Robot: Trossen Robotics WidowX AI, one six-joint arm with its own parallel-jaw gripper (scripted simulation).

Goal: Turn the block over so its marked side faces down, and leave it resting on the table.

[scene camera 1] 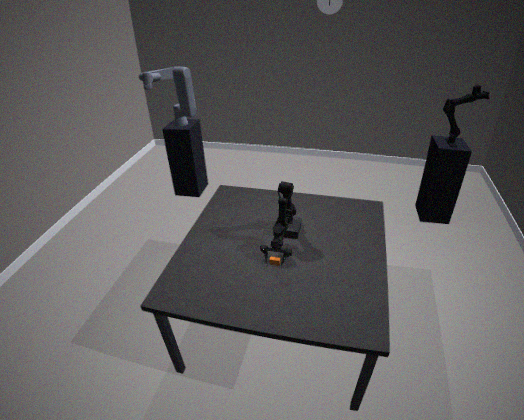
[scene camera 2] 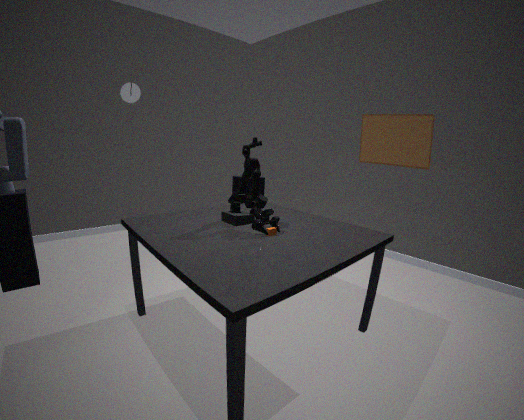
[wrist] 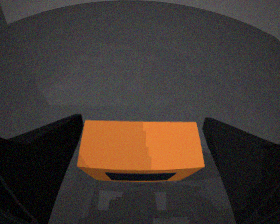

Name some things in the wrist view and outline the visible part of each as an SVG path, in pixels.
My gripper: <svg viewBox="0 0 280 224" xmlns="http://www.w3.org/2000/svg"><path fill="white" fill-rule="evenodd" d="M206 117L202 131L204 131L204 137L211 156L214 158L217 169L219 169L221 181L224 182L222 184L224 184L226 194L229 196L236 224L280 224L280 144L266 141L264 138L241 131L241 129L232 127L230 124ZM81 114L61 118L59 121L47 123L44 127L31 129L30 132L25 132L9 139L0 137L0 224L49 223L57 192L59 192L62 179L65 177L67 166L70 166L71 157L74 156L72 153L76 151L76 146L79 144L80 134L82 133Z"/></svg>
An orange block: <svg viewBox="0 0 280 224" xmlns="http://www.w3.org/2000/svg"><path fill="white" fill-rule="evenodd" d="M85 119L77 167L89 174L90 177L99 179L99 181L177 181L177 179L185 178L189 174L205 167L196 122L101 121L101 119Z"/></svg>
